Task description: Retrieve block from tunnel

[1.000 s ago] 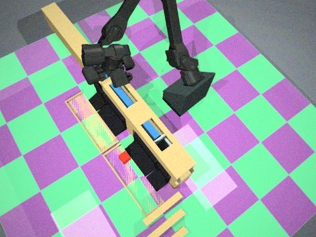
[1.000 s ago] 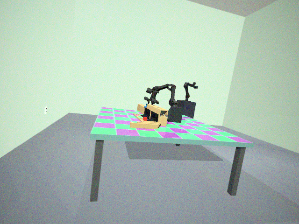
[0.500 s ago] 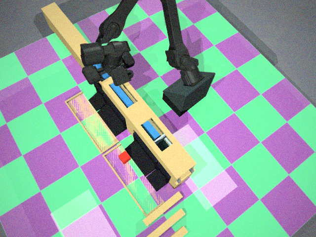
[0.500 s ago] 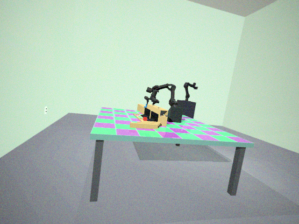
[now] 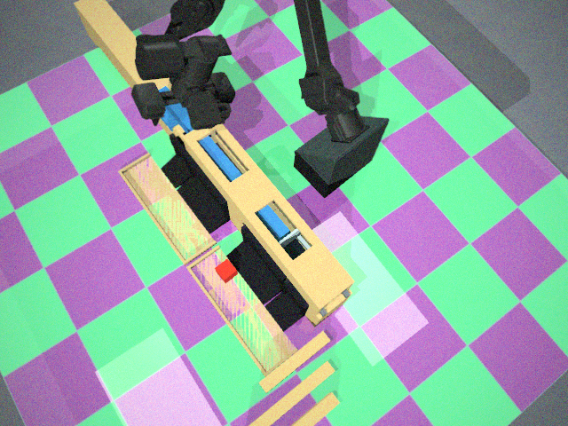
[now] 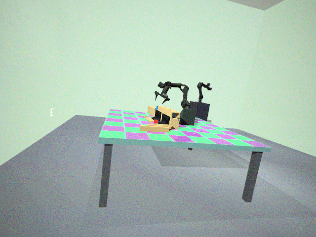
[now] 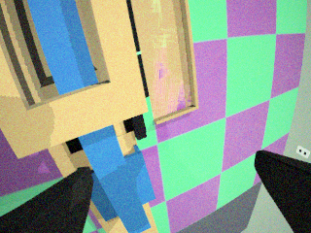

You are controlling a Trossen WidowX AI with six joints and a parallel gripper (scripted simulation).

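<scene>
My gripper tip is now 100 mm short of the small red block, 260 mm to the right of it and 180 mm above it. From my gripper tip the other things lie so: tan covered tunnel: 10 mm behind, 130 mm below.
</scene>
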